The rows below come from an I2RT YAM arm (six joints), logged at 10 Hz.
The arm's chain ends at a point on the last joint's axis. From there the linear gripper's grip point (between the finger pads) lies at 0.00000 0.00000 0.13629 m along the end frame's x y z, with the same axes.
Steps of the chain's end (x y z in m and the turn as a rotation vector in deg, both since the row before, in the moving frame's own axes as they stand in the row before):
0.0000 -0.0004 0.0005 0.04 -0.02 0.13
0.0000 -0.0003 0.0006 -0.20 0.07 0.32
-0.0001 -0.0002 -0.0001 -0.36 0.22 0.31
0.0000 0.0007 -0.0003 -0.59 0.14 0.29
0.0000 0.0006 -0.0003 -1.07 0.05 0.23
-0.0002 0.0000 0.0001 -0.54 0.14 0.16
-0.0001 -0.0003 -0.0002 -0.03 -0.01 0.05
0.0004 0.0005 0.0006 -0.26 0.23 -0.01
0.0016 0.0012 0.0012 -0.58 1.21 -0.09
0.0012 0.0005 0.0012 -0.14 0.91 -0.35
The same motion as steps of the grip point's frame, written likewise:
0.0000 -0.0005 0.0005 0.04 -0.02 0.13
0.0002 0.0002 0.0006 -0.20 0.07 0.32
0.0004 0.0007 -0.0001 -0.36 0.22 0.31
0.0003 0.0021 -0.0003 -0.59 0.14 0.29
0.0001 0.0031 -0.0003 -1.07 0.05 0.23
0.0001 0.0013 0.0001 -0.54 0.14 0.16
-0.0001 -0.0002 -0.0002 -0.03 -0.01 0.05
0.0009 0.0011 0.0006 -0.26 0.23 -0.01
0.0045 0.0026 0.0012 -0.58 1.21 -0.09
0.0034 0.0008 0.0012 -0.14 0.91 -0.35

